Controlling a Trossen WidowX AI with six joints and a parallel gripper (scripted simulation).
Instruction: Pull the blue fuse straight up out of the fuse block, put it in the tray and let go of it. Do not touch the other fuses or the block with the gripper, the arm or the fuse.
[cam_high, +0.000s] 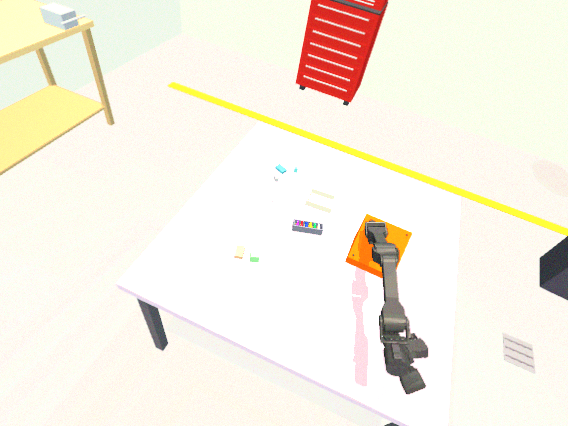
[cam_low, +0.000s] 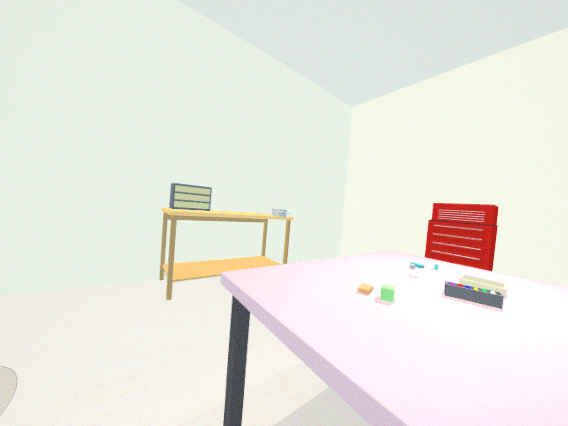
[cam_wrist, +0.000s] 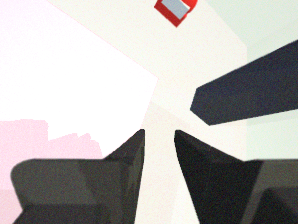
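My gripper tip is now 58 cm short of the blue fuse, 50 cm to the left of it and 16 cm above it. Also, from my gripper tip: red fuse: 60 cm ahead, 49 cm to the right, 16 cm below; then green block: 69 cm ahead, 22 cm to the right, 17 cm below; then yellow fuse: 56 cm ahead, 50 cm to the right, 16 cm below.
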